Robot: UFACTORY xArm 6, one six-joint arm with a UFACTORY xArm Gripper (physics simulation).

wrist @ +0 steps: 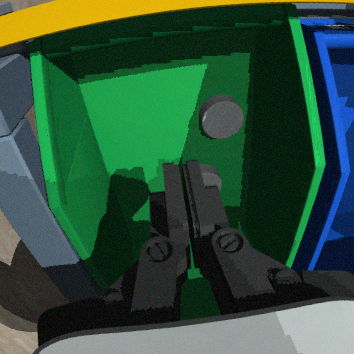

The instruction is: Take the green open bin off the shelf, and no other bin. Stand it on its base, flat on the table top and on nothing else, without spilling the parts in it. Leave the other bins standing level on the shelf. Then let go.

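Frame: origin at the arm's base, x ahead, y left, z up, level; metres.
Seen in the pictures: gripper, between the fingertips: (180, 184).
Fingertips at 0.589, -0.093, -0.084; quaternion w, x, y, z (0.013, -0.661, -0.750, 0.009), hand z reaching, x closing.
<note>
A point is followed by its place in that frame, as x, y, z.
The green open bin (145, 120) @[0.577, -0.109, -0.127] fills the middle of the wrist view, seen from above, and appears to stand on the shelf. A grey round part (221, 116) @[0.569, -0.068, -0.117] lies on its floor at the right. A second grey round part (212, 177) @[0.613, -0.067, -0.119] shows partly behind the right finger. My gripper (180, 184) @[0.589, -0.093, -0.085] is shut with nothing between its fingers. Its fingertips show over the inside of the bin, near the middle; their height above the bin floor is hard to tell. The bin's near end is hidden by the gripper.
A blue bin (344, 172) @[0.566, -0.027, -0.061] stands close beside the green bin on the right. A grey-blue shelf side (37, 215) @[0.580, -0.152, -0.056] runs along the left. A yellow bar (150, 11) @[0.513, -0.108, -0.076] crosses the top of the view. A wooden surface (7, 237) @[0.694, -0.236, -0.141] shows at the lower left, partly in shadow.
</note>
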